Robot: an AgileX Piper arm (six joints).
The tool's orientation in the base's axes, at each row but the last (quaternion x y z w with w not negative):
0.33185, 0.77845, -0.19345, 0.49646
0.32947, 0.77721, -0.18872, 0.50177
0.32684, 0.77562, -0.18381, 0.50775
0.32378, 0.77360, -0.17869, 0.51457
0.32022, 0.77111, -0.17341, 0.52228
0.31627, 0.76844, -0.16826, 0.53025
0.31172, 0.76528, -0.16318, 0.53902
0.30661, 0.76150, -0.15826, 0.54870
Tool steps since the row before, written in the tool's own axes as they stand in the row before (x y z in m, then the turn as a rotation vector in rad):
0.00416, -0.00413, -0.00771, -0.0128, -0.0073, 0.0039
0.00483, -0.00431, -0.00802, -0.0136, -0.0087, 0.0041
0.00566, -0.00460, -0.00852, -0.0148, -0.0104, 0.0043
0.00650, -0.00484, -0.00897, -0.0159, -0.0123, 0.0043
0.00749, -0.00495, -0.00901, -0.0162, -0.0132, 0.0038
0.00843, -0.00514, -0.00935, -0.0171, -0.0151, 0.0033
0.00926, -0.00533, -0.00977, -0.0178, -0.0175, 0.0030
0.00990, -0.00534, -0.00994, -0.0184, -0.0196, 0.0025
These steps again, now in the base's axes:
-0.00909, 0.00330, -0.00053, 0.0010, -0.0118, 0.0096
-0.00963, 0.00350, -0.00112, 0.0004, -0.0131, 0.0102
-0.01041, 0.00376, -0.00180, -0.0003, -0.0149, 0.0112
-0.01111, 0.00401, -0.00255, -0.0014, -0.0166, 0.0121
-0.01147, 0.00413, -0.00364, -0.0022, -0.0171, 0.0125
-0.01204, 0.00433, -0.00460, -0.0036, -0.0184, 0.0133
-0.01263, 0.00450, -0.00547, -0.0053, -0.0203, 0.0139
-0.01284, 0.00458, -0.00629, -0.0068, -0.0218, 0.0144

